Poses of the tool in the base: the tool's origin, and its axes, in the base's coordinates. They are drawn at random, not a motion.
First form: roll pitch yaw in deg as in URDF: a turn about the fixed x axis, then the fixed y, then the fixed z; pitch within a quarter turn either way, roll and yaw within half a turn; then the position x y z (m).
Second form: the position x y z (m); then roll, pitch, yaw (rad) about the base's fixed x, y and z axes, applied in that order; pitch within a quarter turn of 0, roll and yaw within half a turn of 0. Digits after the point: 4 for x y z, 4 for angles.
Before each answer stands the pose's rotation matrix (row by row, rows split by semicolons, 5 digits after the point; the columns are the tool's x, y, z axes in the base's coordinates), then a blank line. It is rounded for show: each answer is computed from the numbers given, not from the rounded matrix.
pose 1, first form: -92.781 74.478 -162.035 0.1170 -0.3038 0.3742
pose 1, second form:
-0.25456 0.90051 0.35254; -0.08254 0.34299 -0.93571; -0.96353 -0.26729 -0.01298

0.1170 -0.3038 0.3742 -1.6193 1.2999 -2.8280
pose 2, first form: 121.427 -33.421 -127.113 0.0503 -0.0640 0.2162
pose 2, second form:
-0.50362 -0.13221 -0.85375; -0.66559 0.68941 0.28586; 0.55079 0.71221 -0.43519

0.0503 -0.0640 0.2162 2.1193 -0.5833 -2.2185
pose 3, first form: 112.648 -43.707 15.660 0.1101 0.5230 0.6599
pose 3, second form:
0.69605 -0.51008 0.50531; 0.19513 -0.54291 -0.81681; 0.69097 0.66714 -0.27836

0.1101 0.5230 0.6599 1.9661 -0.7628 0.2733
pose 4, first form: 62.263 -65.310 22.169 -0.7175 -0.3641 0.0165
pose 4, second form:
0.38683 -0.92035 -0.05762; 0.15762 0.12756 -0.97923; 0.90858 0.36971 0.19441

-0.7175 -0.3641 0.0165 1.0867 -1.1399 0.3869
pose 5, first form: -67.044 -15.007 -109.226 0.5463 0.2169 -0.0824
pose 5, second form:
-0.31806 0.28976 0.90270; -0.91202 -0.35357 -0.20786; 0.25894 -0.88940 0.37672

0.5463 0.2169 -0.0824 -1.1701 -0.2619 -1.9064
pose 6, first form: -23.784 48.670 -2.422 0.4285 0.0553 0.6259
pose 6, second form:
0.65980 -0.26390 0.70357; -0.02791 0.92705 0.37389; -0.75092 -0.26633 0.60431

0.4285 0.0553 0.6259 -0.4151 0.8495 -0.0423
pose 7, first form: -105.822 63.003 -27.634 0.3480 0.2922 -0.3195
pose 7, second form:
0.40216 -0.88594 0.23102; -0.21055 0.15607 0.96504; -0.89103 -0.43675 -0.12377

0.3480 0.2922 -0.3195 -1.8469 1.0996 -0.4823
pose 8, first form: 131.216 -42.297 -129.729 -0.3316 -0.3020 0.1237
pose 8, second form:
-0.47276 -0.18318 -0.86194; -0.56886 0.81047 0.13977; 0.67297 0.55640 -0.48737

-0.3316 -0.3020 0.1237 2.2902 -0.7382 -2.2642
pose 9, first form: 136.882 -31.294 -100.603 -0.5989 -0.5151 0.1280
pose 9, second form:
-0.15723 -0.65216 -0.74160; -0.83992 0.48328 -0.24692; 0.51943 0.58406 -0.62375

-0.5989 -0.5151 0.1280 2.3890 -0.5462 -1.7559
